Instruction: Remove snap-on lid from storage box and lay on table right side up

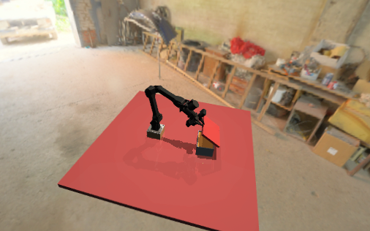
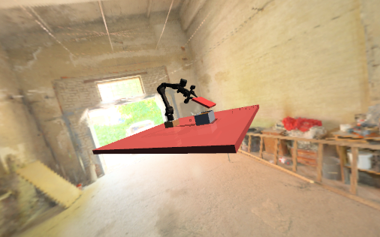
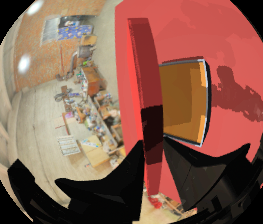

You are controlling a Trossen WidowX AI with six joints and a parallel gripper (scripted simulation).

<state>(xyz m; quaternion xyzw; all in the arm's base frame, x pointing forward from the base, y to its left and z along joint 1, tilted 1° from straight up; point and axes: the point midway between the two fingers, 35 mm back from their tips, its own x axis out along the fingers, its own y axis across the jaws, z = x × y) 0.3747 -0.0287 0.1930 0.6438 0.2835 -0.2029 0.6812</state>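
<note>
Right now my gripper tip is 7 cm short of the red lid, 1 cm to the right of it and 5 cm above it. Round my gripper tip: storage box (4 cm ahead, 19 cm below).
</note>
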